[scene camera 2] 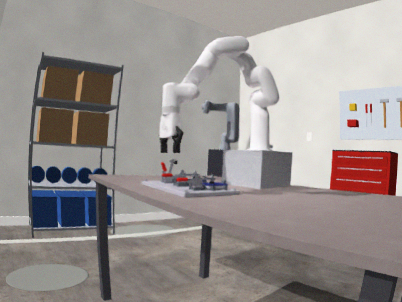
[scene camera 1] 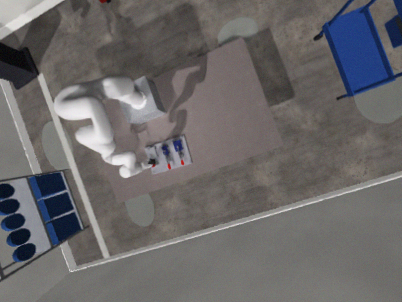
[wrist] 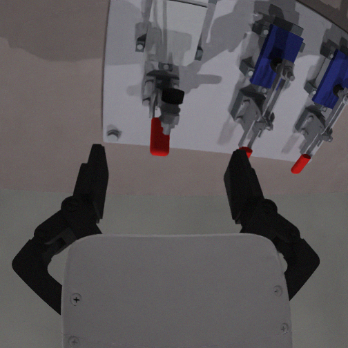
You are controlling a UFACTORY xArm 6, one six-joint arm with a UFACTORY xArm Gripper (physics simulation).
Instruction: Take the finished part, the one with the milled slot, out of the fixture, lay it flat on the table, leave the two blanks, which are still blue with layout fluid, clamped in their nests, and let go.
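Pixels of known places: gripper, fingertip midpoint: [scene camera 2: 170,152] [scene camera 1: 149,163]; arm's base, link origin: [scene camera 2: 259,151] [scene camera 1: 138,100].
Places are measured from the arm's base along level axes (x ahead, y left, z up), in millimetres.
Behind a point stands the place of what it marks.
Note:
My gripper [scene camera 1: 151,162] {x 440, y -142, z -31 mm} [scene camera 2: 170,150] {x 440, y -142, z -31 mm} [wrist: 168,160] is open and empty, above the fixture near its handle side. The fixture plate [scene camera 1: 187,151] {x 477, y 132, z -156 mm} [scene camera 2: 165,187] {x 553, y -10, z -156 mm} [wrist: 202,127] lies on the table. In the wrist view, a pale grey part [wrist: 181,30] lies at the upper left between small nest blocks; its slot cannot be made out. The clamp [wrist: 172,112] beside it stands with its black-tipped arm raised, its red handle [wrist: 160,140] [scene camera 2: 163,167] {x 472, y -140, z -93 mm} between and beyond my fingertips. Two blue blanks, one in the middle nest [wrist: 276,56] and one in the right nest [wrist: 331,82], sit under lowered clamp arms.
Red handles [wrist: 301,163] [scene camera 1: 182,162] {x 539, y 68, z -115 mm} of the other clamps stick out at the plate's edge. The table [scene camera 1: 240,110] {x 367, y 639, z -171 mm} [scene camera 2: 300,210] {x 463, y 477, z -171 mm} [wrist: 45,110] extends around the plate. The arm's grey pedestal [scene camera 1: 154,97] {x 23, y 107, z -33 mm} [scene camera 2: 272,170] {x 39, y 107, z -89 mm} stands behind the fixture. A grey machine [scene camera 2: 231,122] stands in the background.

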